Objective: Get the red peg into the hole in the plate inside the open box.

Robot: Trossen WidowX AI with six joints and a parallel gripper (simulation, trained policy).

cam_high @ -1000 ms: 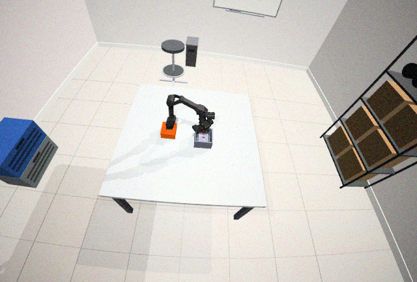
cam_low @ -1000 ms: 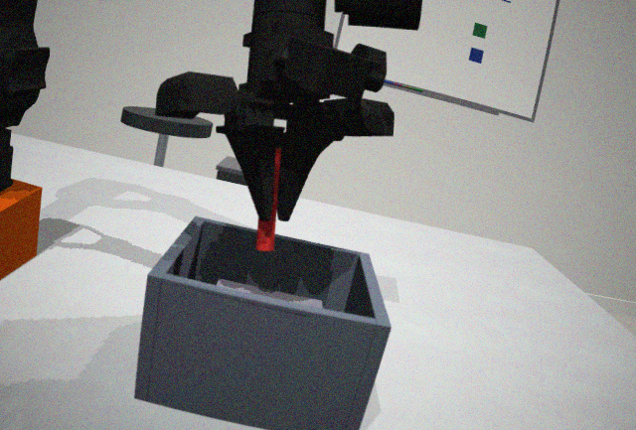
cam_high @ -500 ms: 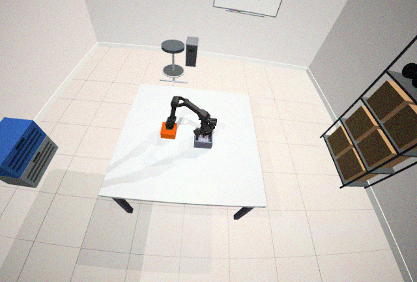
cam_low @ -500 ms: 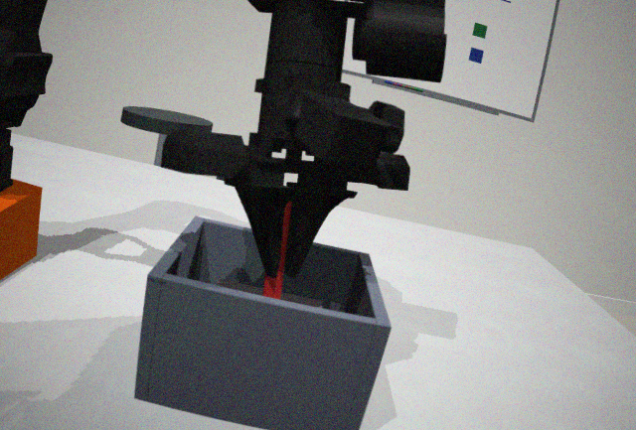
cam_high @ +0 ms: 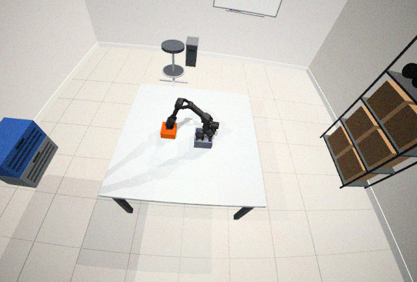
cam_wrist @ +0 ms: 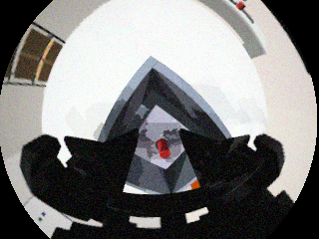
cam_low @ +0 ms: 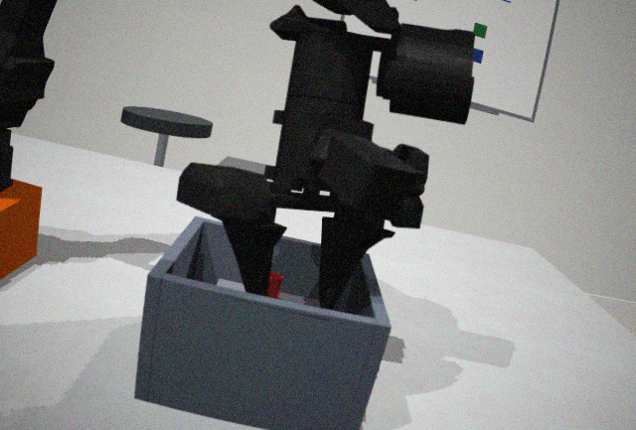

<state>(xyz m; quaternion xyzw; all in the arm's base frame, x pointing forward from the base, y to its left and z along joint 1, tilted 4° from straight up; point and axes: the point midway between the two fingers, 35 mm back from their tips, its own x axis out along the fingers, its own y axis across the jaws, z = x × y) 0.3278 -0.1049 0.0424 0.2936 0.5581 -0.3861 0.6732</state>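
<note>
Now: gripper tip 2 cm to the right of the red peg, 2 cm past it and 2 cm above it. From my gripper tip the other things lie so: light plate: 2 cm to the left, 2 cm below, 2 cm behind; grey box: 4 cm below, 2 cm to the left, 2 cm behind.
</note>
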